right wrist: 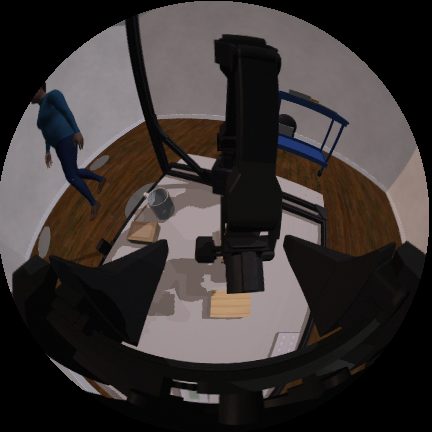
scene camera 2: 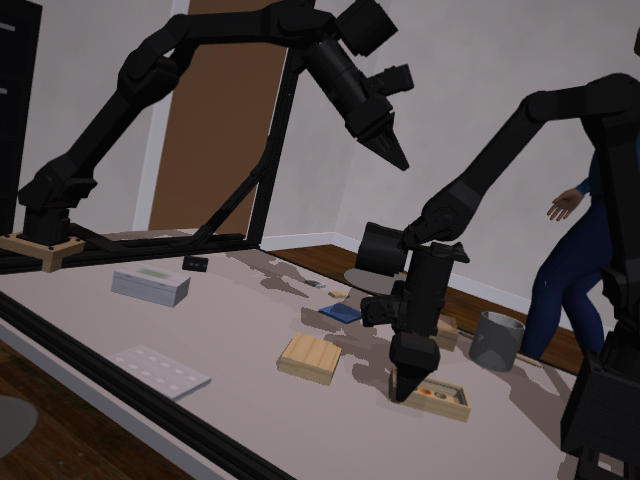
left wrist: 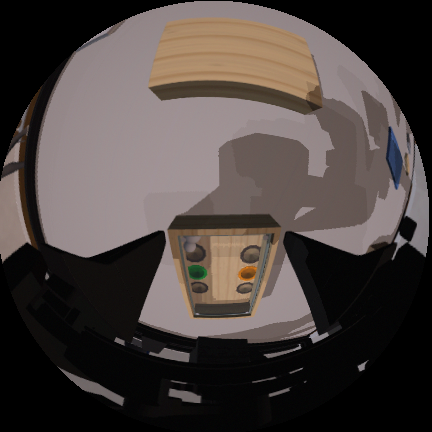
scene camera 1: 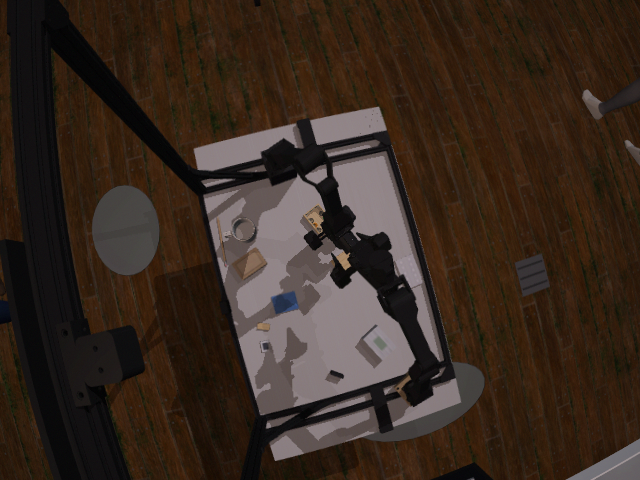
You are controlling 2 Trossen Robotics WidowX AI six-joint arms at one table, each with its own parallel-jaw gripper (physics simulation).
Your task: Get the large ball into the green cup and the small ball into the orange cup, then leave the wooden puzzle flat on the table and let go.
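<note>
The wooden puzzle, an open tray with round holes, lies flat on the table. In the left wrist view its green cup is on the left and its orange cup on the right. Greyish balls sit in the upper left corner, outside both cups; I cannot clearly tell large from small. My left gripper is open and low, its fingers either side of the puzzle's upper end in that view. My right gripper is open and empty, high above the table.
A wooden block lies near the puzzle. A grey mug, brown box, blue object, whitish box and dotted panel stand around.
</note>
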